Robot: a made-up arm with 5 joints.
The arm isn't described. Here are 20 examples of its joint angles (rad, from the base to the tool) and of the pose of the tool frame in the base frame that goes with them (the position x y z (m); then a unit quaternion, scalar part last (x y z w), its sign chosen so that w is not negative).
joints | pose
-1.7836 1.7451 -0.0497 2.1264 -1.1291 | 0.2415 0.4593 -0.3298 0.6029 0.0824 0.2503 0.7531
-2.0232 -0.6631 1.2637 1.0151 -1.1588 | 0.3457 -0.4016 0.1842 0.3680 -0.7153 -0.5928 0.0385
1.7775 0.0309 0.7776 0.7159 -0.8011 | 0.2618 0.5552 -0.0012 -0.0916 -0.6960 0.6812 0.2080
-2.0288 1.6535 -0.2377 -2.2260 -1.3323 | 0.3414 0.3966 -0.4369 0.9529 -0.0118 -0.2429 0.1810
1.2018 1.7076 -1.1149 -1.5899 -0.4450 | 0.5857 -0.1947 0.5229 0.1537 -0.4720 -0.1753 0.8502
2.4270 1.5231 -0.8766 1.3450 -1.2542 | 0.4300 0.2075 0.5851 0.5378 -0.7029 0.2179 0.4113
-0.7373 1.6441 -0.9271 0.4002 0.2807 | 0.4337 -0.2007 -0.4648 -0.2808 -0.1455 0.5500 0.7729
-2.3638 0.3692 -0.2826 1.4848 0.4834 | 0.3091 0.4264 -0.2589 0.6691 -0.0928 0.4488 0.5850
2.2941 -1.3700 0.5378 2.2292 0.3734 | 0.7180 0.0509 0.2265 0.4503 -0.4677 0.4720 0.5964
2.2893 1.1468 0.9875 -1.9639 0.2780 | -0.2173 0.4754 -0.0117 0.1925 0.8938 -0.3650 0.1757
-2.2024 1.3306 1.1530 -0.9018 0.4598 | -0.4282 0.1530 0.0058 0.5217 -0.0429 0.7932 0.3113
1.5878 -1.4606 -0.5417 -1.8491 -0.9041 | 0.3168 -0.1959 0.6757 0.5886 -0.2564 0.7596 0.1039
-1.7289 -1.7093 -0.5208 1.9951 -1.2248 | 0.4675 0.1544 -0.3545 0.3079 -0.3986 -0.7836 0.3638
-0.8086 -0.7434 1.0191 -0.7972 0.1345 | 0.6650 -0.1286 0.4911 -0.1495 -0.7684 -0.4703 0.4074
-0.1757 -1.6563 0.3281 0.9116 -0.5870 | 0.7900 -0.1756 -0.0056 -0.0368 -0.7277 -0.2967 0.6172
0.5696 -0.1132 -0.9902 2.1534 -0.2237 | 0.1418 -0.4430 -0.0283 -0.1134 0.7604 0.0407 0.6382
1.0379 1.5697 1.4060 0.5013 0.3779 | -0.3159 0.1224 -0.2599 -0.4307 0.2619 -0.5707 0.6483
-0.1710 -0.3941 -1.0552 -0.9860 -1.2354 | 0.2766 -0.4640 -0.4352 0.2377 0.3367 -0.6699 0.6175
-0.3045 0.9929 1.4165 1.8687 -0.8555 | -0.2067 0.2525 0.1017 0.0705 0.6842 -0.5099 0.5166
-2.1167 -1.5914 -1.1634 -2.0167 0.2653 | 0.1777 0.6169 -0.3074 0.1870 0.5900 0.1000 0.7791
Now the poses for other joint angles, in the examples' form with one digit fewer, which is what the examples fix.
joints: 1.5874 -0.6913 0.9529 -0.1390 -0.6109
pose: 0.747 0.365 -0.112 -0.601 -0.591 0.455 0.289
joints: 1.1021 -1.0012 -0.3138 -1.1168 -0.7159
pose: 0.525 -0.326 0.554 -0.747 -0.149 -0.574 0.300
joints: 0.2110 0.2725 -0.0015 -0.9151 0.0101
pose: 0.148 -0.373 0.471 -0.138 -0.728 -0.649 0.172
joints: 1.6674 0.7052 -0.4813 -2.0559 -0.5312
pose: 0.403 0.028 0.665 -0.567 -0.390 -0.393 0.610
